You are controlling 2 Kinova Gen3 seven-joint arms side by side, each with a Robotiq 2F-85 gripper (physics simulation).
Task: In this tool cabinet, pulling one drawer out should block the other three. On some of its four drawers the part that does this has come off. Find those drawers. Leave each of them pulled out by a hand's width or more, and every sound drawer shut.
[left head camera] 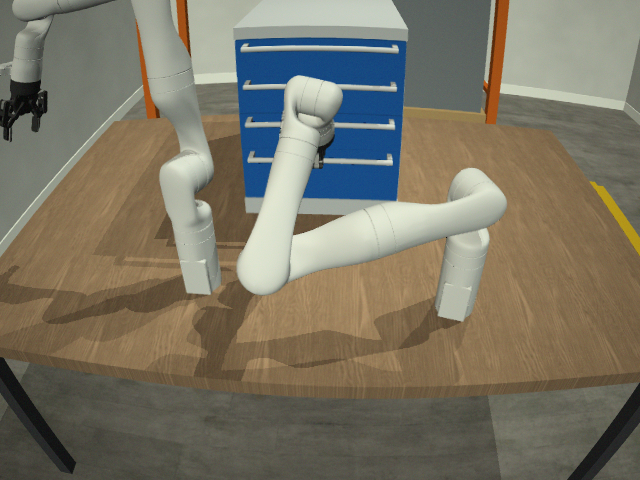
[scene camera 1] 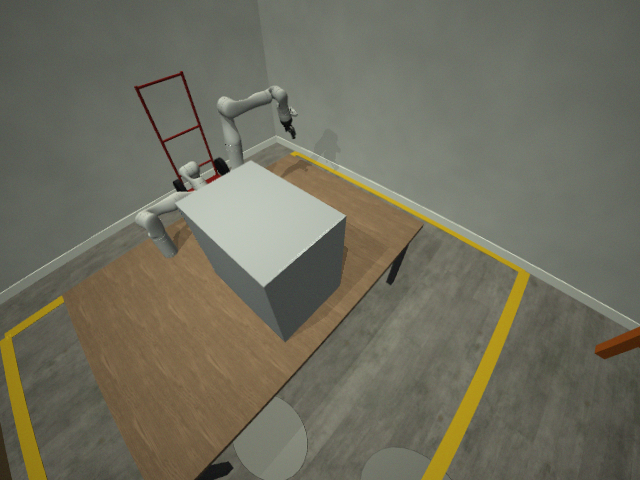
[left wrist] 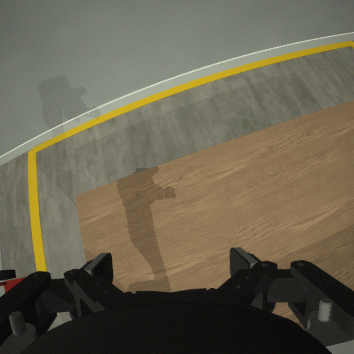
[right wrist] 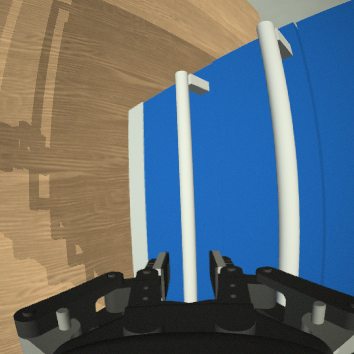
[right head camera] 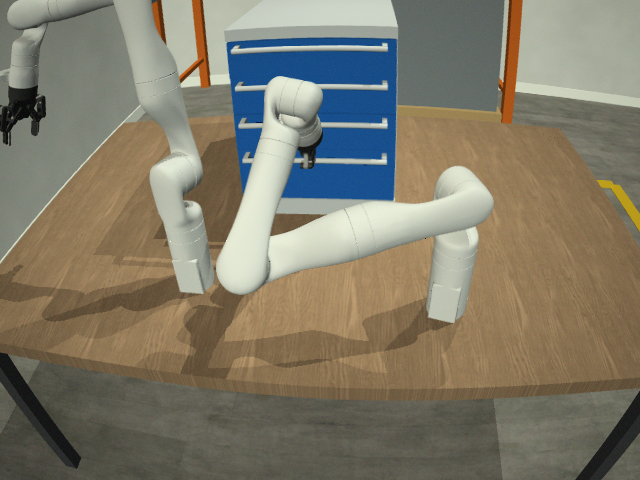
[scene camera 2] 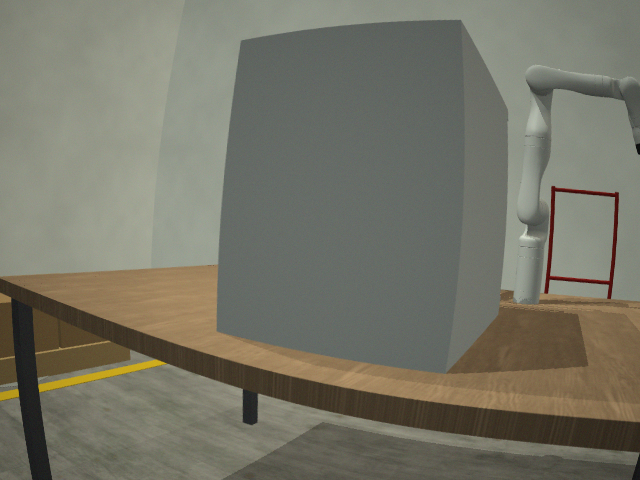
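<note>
The blue-fronted cabinet (left head camera: 320, 18) (right head camera: 310, 18) (scene camera 1: 258, 217) (scene camera 2: 341, 180) has its top drawer (left head camera: 320, 64) (right head camera: 310, 65), second drawer (left head camera: 367, 103) (right head camera: 356, 102), third drawer (left head camera: 361, 142) (right head camera: 356, 142) and bottom drawer (left head camera: 361, 180) (right head camera: 356, 180) (right wrist: 165, 175) all looking flush. My right gripper (left head camera: 318, 164) (right head camera: 307, 165) (right wrist: 189, 263) is open at the bottom handle (left head camera: 356, 161) (right head camera: 356, 161) (right wrist: 185, 175); in the right wrist view the bar runs between its fingers, with gaps on both sides. My left gripper (left head camera: 21, 134) (right head camera: 20, 137) (scene camera 1: 292, 135) (left wrist: 170, 264) is open and empty, high up, far from the cabinet.
The third drawer's handle (right wrist: 286, 175) runs beside my right gripper. My right forearm crosses in front of the cabinet and hides parts of the lower handles. The left arm's base (left head camera: 199, 258) (right head camera: 191, 258) stands on the wooden table (left head camera: 336, 310) (scene camera 1: 155, 335). A red hand truck (scene camera 1: 164, 140) stands beyond the table.
</note>
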